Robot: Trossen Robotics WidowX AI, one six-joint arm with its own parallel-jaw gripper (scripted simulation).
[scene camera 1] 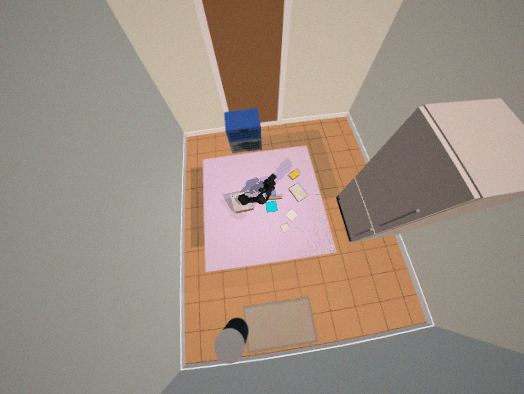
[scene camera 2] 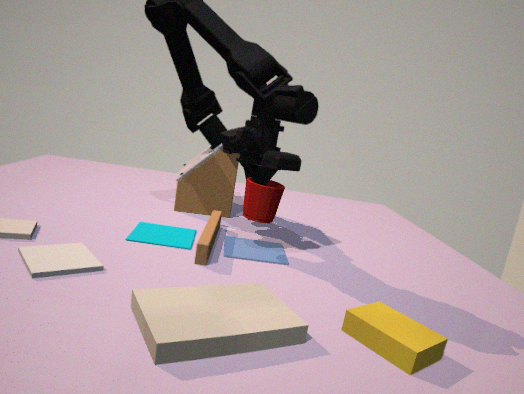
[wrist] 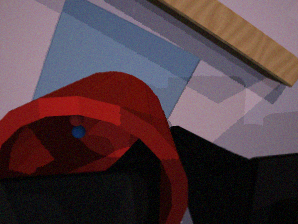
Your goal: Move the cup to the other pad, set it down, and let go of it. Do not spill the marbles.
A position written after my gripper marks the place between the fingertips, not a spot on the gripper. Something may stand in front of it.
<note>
I see my gripper (scene camera 2: pixel 252 197), a red cup (scene camera 2: pixel 261 202), a beige slab (scene camera 2: pixel 178 324), a yellow block (scene camera 2: pixel 405 343), a blue pad (scene camera 2: pixel 238 248) and a cyan pad (scene camera 2: pixel 148 233).
The red cup is seen too in the wrist view (wrist: pixel 118 108). My gripper is seen too in the wrist view (wrist: pixel 163 135). The wrist view does not show the beige slab: it is out of frame. The wrist view does not show the yellow block: it is out of frame.
</note>
